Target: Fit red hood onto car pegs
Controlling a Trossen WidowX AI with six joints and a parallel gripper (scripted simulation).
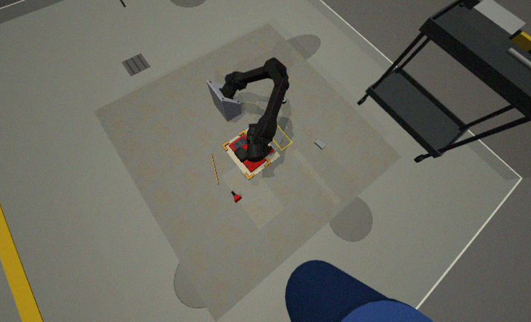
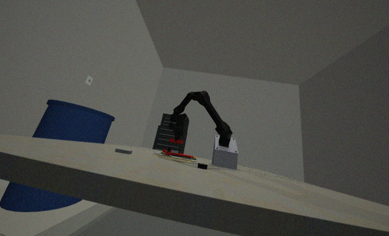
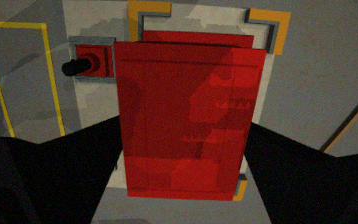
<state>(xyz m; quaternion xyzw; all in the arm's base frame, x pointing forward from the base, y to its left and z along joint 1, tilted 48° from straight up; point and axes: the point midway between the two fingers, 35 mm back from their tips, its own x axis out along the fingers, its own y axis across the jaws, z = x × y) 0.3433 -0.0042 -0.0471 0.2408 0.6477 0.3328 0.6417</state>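
My gripper tip is now 1 cm to the left of the grey engine block and 8 cm above it. The rest, counted from my gripper tip: red hood (1 cm above); then thin orange rod (6 cm behind, 22 cm to the right, 10 cm below).
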